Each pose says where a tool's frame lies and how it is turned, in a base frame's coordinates. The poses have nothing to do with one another.
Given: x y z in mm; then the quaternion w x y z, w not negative.
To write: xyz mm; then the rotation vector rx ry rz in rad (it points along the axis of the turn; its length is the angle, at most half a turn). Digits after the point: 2 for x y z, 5 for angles.
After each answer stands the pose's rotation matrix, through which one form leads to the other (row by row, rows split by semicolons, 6 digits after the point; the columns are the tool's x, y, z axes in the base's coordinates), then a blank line. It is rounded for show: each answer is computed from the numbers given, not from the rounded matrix.
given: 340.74 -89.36 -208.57 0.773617 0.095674 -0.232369 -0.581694
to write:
340.74 -89.36 -208.57 0.20724 -0.50333 -1.25999
0.215274 0.855553 -0.470835; -0.944480 0.304957 0.122305; 0.248223 0.418365 0.873702

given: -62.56 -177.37 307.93 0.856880 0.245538 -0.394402 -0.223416
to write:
-62.56 -177.37 307.93 0.51593 -0.82873 -0.46945
0.589065 0.189200 -0.785625; -0.576563 0.779593 -0.244562; 0.566196 0.597025 0.568316

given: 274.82 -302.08 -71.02 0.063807 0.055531 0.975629 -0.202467
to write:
274.82 -302.08 -71.02 0.16771 2.94644 -0.61146
-0.985690 0.134193 0.102018; 0.082518 0.911847 -0.402152; -0.146990 -0.387979 -0.909872

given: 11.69 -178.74 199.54 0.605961 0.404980 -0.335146 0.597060
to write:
11.69 -178.74 199.54 0.93655 -0.77505 1.38075
0.062394 -0.995044 0.077424; 0.452135 -0.040978 -0.891008; 0.889765 0.090600 0.447337

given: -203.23 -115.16 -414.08 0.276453 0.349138 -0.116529 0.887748
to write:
-203.23 -115.16 -414.08 0.93781 -0.31301 2.38456
-0.603352 -0.572211 0.555464; 0.409472 -0.819989 -0.399938; 0.684323 -0.013856 0.729047

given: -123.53 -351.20 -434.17 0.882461 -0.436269 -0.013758 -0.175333
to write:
-123.53 -351.20 -434.17 -0.90842 -0.02865 -0.36509
0.938138 0.321454 0.128703; -0.297445 0.557855 0.774806; 0.177267 -0.765157 0.618960

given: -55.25 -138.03 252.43 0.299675 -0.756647 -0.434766 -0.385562
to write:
-55.25 -138.03 252.43 -2.00883 -1.15426 -1.02363
0.324640 0.889016 0.322892; 0.426842 -0.442346 0.788755; 0.844046 -0.118238 -0.523073

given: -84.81 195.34 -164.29 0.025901 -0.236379 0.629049 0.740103
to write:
-84.81 195.34 -164.29 -0.73061 1.94428 2.28753
-0.886908 -0.335726 -0.317303; -0.259049 -0.207254 0.943366; -0.382475 0.918876 0.096846

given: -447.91 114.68 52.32 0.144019 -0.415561 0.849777 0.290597
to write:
-447.91 114.68 52.32 -1.19790 2.44957 0.83768
-0.613135 -0.789971 0.003247; -0.622565 0.485725 0.613583; -0.486290 0.374188 -0.789624

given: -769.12 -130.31 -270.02 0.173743 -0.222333 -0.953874 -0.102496
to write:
-769.12 -130.31 -270.02 -0.63042 -2.70467 -0.29062
-0.840763 0.459771 -0.285881; 0.388540 0.880125 0.272794; 0.377034 0.118279 -0.918616

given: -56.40 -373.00 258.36 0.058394 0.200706 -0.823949 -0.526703
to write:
-56.40 -373.00 258.36 0.60812 -2.49649 -1.59586
-0.912615 -0.269230 -0.307652; -0.392255 0.364603 0.844512; -0.115197 0.891392 -0.438349

